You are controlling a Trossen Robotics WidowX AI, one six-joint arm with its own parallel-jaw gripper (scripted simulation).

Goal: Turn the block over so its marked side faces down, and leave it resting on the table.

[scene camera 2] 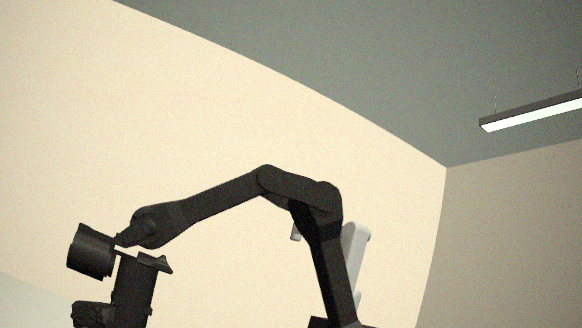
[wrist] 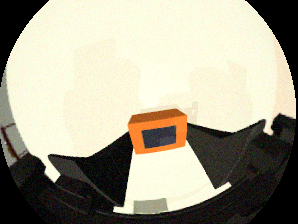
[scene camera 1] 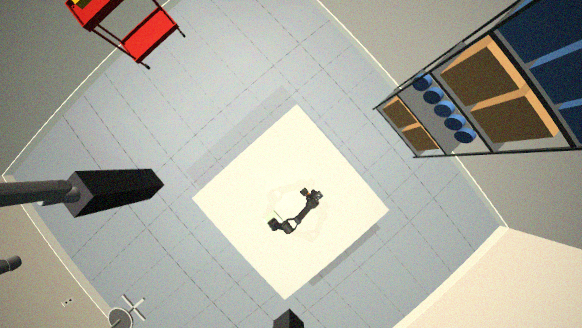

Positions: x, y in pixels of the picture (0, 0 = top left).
Labels:
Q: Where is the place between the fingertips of my gripper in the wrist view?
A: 157, 129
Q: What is my gripper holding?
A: An orange block.

